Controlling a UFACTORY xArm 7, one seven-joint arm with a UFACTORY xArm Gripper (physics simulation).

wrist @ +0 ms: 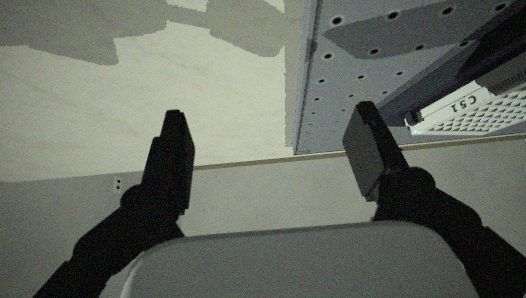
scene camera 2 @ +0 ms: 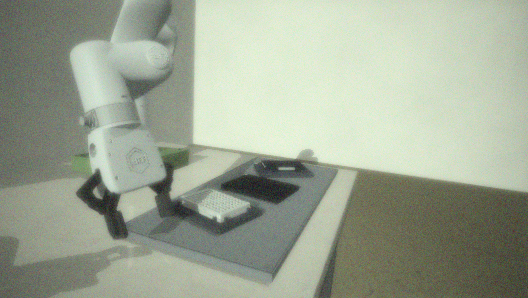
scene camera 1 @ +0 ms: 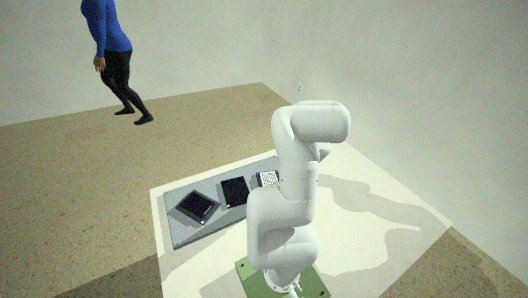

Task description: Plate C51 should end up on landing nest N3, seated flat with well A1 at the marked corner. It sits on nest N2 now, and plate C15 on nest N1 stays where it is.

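White plate C51 (scene camera 1: 269, 178) (scene camera 2: 220, 204) (wrist: 500, 112) sits on a dark nest (scene camera 2: 220, 229); its label shows in the wrist view, and the arm hides part of it in scene camera 1. The middle nest (scene camera 1: 235, 191) (scene camera 2: 260, 187) is black and bears no plate. A dark plate (scene camera 1: 197, 204) (scene camera 2: 286, 166), apparently C15, is on the far-end nest. My gripper (scene camera 2: 141, 222) (wrist: 270, 124) is open and empty, beside C51's end of the board, with its right finger in the wrist view nearer C51. In scene camera 1 the arm hides the gripper. The marked corner cannot be made out.
The grey perforated board (scene camera 1: 175, 220) (scene camera 2: 240, 250) (wrist: 345, 65) carries the nests on the pale table (scene camera 1: 350, 235) (scene camera 2: 50, 215). The arm stands on a green base (scene camera 1: 245, 277) (scene camera 2: 175, 156). A person in a blue top (scene camera 1: 117, 40) is on the floor beyond the table.
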